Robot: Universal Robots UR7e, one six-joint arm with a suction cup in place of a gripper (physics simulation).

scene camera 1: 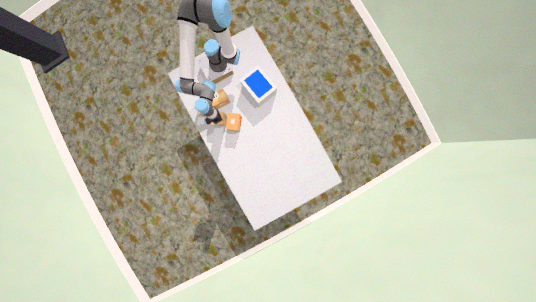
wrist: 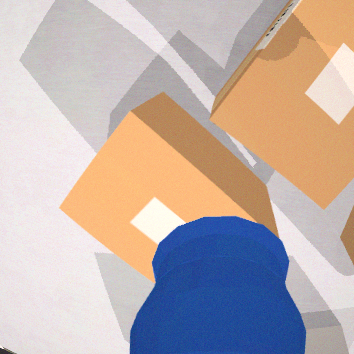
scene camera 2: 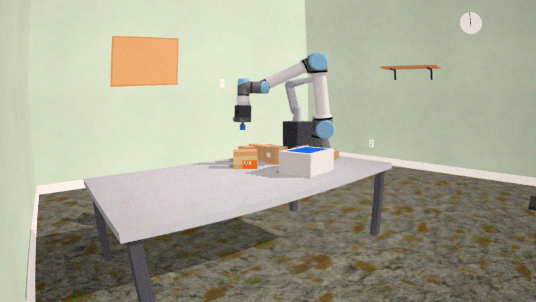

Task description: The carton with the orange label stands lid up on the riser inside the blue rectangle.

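Note:
The carton with the orange label stands on the table, beside other cartons. Its orange label faces out in scene camera 2; the label does not show in the wrist view, where a white square lies on the carton's top. My suction gripper is open and holds nothing, hanging well above the cartons. In the wrist view the blue cup hides part of the orange-label carton. The white riser stands apart from the cartons, with the blue rectangle on its top.
A second carton stands close beside the orange-label one. A larger carton is behind them. A brown bar lies near the arm's base. The white table bears everything.

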